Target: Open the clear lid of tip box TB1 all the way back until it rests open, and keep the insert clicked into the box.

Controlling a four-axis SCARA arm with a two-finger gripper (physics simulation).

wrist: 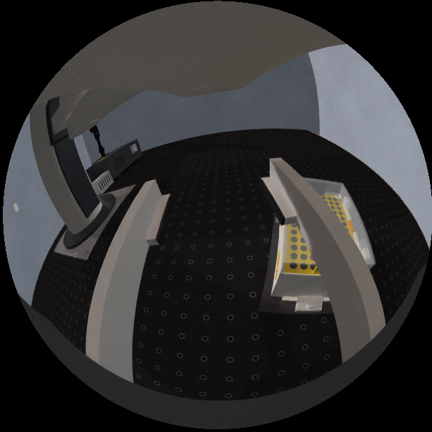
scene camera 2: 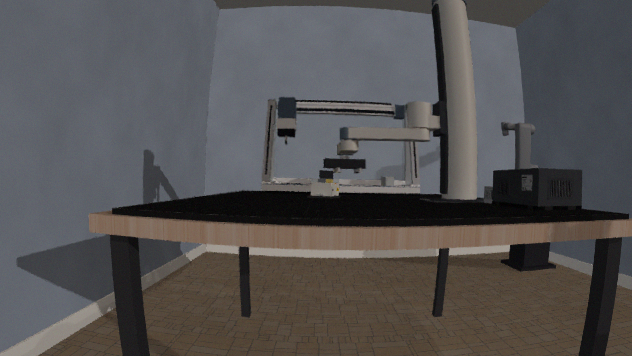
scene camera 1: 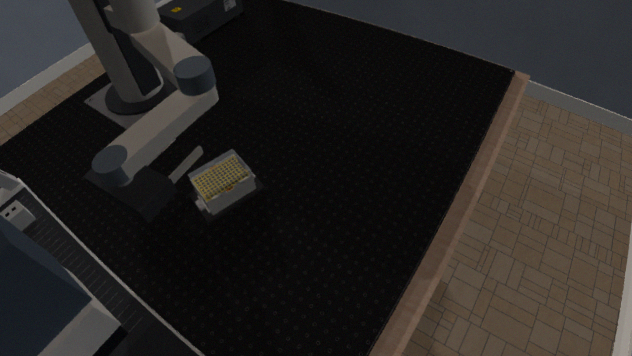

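Seen in the pictures: gripper, fingertip midpoint: (scene camera 2: 349, 170) (scene camera 1: 186, 142); arm's base, origin of the base link: (scene camera 1: 143, 92).
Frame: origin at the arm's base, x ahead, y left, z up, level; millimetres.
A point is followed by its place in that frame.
Observation:
Tip box TB1, with a white body (scene camera 1: 232, 196) @[x 578, y -164, z 43 mm] (scene camera 2: 324, 189) @[x 542, y -88, z 47 mm] (wrist: 300, 285), stands upright on the dark mat. Its yellow insert (scene camera 1: 220, 177) @[x 536, y -150, z 70 mm] (wrist: 300, 247) sits level inside, seen from above. The clear lid (scene camera 1: 242, 161) @[x 563, y -97, z 90 mm] (wrist: 361, 220) shows as pale see-through walls around and above the insert; its exact angle is hard to tell. My gripper (scene camera 2: 347, 171) @[x 439, y -144, z 126 mm] (wrist: 213, 178) is shut to its narrow stance, its two long fingers standing apart with nothing between them. It hangs above table level beside the box. In the wrist view the right finger crosses in front of the box and hides part of it.
A white clip (scene camera 1: 201, 204) @[x 522, y -215, z 29 mm] (wrist: 308, 303) sits at the box's end. The arm's column (scene camera 2: 459, 110) @[x 24, y 70, z 364 mm] (wrist: 50, 170) stands on the mat. A dark case (scene camera 1: 202, 17) @[x -34, y 342, z 95 mm] (scene camera 2: 537, 187) @[x -35, y 545, z 75 mm] (wrist: 116, 161) lies near it. A gantry (scene camera 2: 268, 140) @[x 830, y -515, z 281 mm] stands behind the table.

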